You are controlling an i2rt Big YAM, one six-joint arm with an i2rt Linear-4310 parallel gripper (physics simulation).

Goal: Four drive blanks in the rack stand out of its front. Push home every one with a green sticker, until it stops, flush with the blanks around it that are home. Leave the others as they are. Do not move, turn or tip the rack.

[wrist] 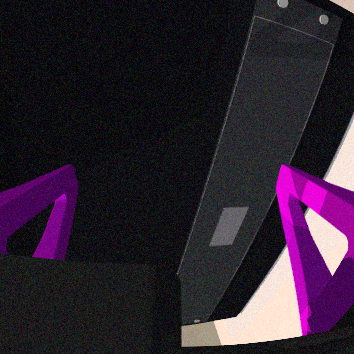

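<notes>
A long dark grey panel point(265, 110) of the rack runs slanted through the right half of the wrist view, with a light grey rectangle point(229, 226) near its lower end. Two round screw heads show above it, the left one point(282, 3) and the right one point(324, 19). My gripper point(176, 175) is open, its magenta fingers wide apart with nothing between them. The right fingertip overlaps the panel's right edge in the picture; contact cannot be told. The left half is almost black, and no drive blanks or green stickers can be made out.
A black strip point(320, 117) of the rack runs along the panel's right side. A pale surface point(270, 305) shows beyond it at the right and bottom. A dark block fills the lower left corner, in front of the scene.
</notes>
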